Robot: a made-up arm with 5 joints.
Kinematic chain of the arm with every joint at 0, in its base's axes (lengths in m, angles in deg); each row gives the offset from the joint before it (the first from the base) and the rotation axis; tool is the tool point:
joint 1: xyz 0 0 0.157 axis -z
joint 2: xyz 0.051 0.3 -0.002 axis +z
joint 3: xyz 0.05 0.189 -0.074 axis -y
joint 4: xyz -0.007 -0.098 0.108 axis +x
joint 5: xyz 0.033 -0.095 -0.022 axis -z
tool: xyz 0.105 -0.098 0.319
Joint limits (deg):
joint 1: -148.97..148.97
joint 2: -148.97..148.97
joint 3: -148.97..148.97
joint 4: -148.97..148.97
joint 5: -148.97..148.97
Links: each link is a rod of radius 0.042 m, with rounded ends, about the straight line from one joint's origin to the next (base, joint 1, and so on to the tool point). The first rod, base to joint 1, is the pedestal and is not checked.
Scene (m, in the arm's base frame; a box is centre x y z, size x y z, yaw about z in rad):
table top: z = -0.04
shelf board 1: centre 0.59 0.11 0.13 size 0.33 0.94 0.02 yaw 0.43
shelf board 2: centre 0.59 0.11 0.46 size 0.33 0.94 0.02 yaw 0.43
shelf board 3: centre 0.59 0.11 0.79 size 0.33 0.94 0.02 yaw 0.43
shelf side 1: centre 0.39 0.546 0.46 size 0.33 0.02 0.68 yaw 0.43
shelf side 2: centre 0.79 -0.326 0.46 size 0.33 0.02 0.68 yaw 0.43
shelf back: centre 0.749 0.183 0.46 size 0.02 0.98 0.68 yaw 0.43
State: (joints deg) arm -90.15 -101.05 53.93 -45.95 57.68
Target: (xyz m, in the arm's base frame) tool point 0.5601 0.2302 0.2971
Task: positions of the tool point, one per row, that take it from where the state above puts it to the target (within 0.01 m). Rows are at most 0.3 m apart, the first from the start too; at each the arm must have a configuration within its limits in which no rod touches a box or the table.
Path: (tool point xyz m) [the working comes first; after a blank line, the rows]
Joints at the target: 14.25 -123.45 57.93 -77.45 56.52
Straight joint move there: touches shelf side 1.

1: -0.4285 0.4210 0.4112
2: -0.1918 0.4813 0.4297
3: 0.0338 0.4204 0.4163
4: 0.1845 0.2655 0.3706
5: 0.2235 0.0758 0.2971
6: 0.2699 0.1308 0.3386
7: 0.3297 0.1815 0.3600
8: 0.4015 0.2197 0.3595
9: 0.4806 0.2376 0.3377
10: 0.5601 0.2302 0.2971

